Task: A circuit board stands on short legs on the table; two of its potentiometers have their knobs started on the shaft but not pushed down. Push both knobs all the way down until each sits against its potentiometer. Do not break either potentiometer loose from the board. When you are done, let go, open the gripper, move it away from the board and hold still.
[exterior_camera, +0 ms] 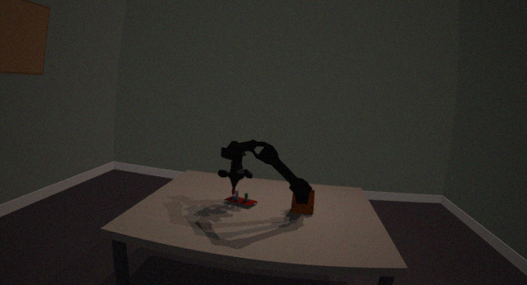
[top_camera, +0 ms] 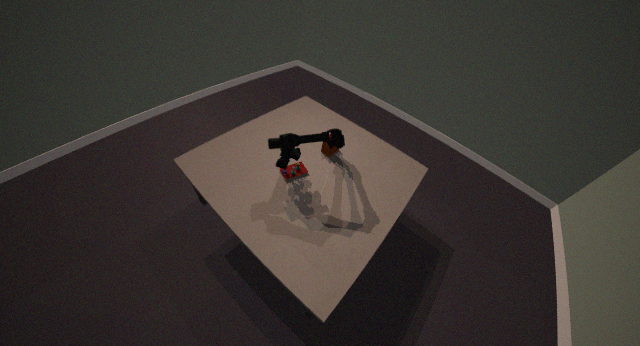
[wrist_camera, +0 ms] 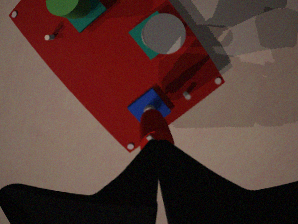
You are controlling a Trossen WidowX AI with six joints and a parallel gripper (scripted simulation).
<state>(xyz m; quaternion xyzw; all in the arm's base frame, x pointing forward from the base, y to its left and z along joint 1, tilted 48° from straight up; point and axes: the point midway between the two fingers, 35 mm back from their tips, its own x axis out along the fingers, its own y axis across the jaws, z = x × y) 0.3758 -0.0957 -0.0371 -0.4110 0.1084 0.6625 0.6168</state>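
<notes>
Right now my gripper tip is 80 mm past the green knob, 50 mm to the right of it and 30 mm above it. Also, from my gripper tip: red knob (10 mm below).
</notes>
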